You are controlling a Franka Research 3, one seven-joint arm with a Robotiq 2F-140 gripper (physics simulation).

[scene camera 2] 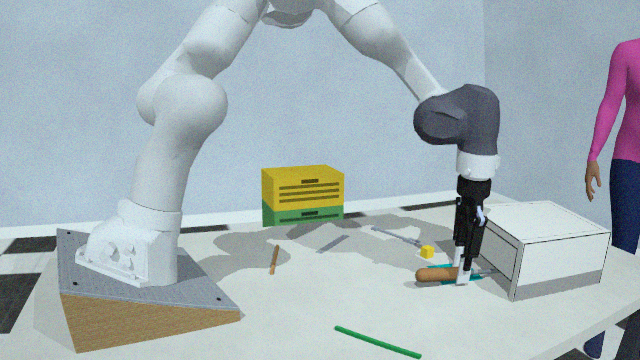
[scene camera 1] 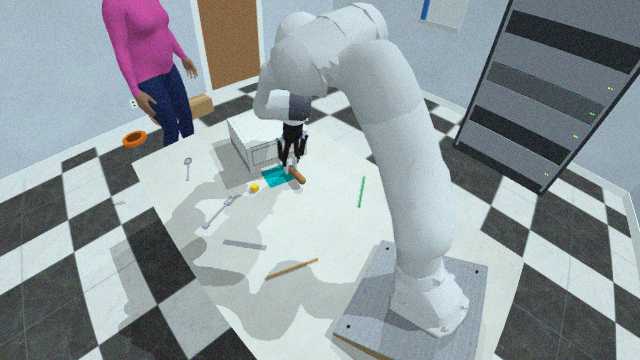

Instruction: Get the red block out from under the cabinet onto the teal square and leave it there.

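Note:
The hook tool with a brown handle (scene camera 1: pixel 298 176) (scene camera 2: pixel 434 274) lies low over the table. My gripper (scene camera 1: pixel 289 168) (scene camera 2: pixel 462 278) is shut on it at the front of the handle, fingers pointing down. Its thin grey rod runs towards the white cabinet (scene camera 1: pixel 245 131) (scene camera 2: pixel 562 257) and passes into its low front opening in the scene camera 2 view; the hooked end is hidden. The teal square (scene camera 1: pixel 276 177) (scene camera 2: pixel 440 266) lies in front of the cabinet, partly covered by the gripper and tool. The red block does not show in either view.
A small yellow cube (scene camera 1: pixel 254 188) (scene camera 2: pixel 427 251) stands near the teal square. A grey wrench-like tool (scene camera 1: pixel 218 213) (scene camera 2: pixel 395 235), a flat grey bar (scene camera 1: pixel 244 245) (scene camera 2: pixel 333 244), a wooden stick (scene camera 1: pixel 291 269) (scene camera 2: pixel 274 259), a green stick (scene camera 1: pixel 361 192) (scene camera 2: pixel 377 342) and a spoon-like tool (scene camera 1: pixel 188 169) lie around.

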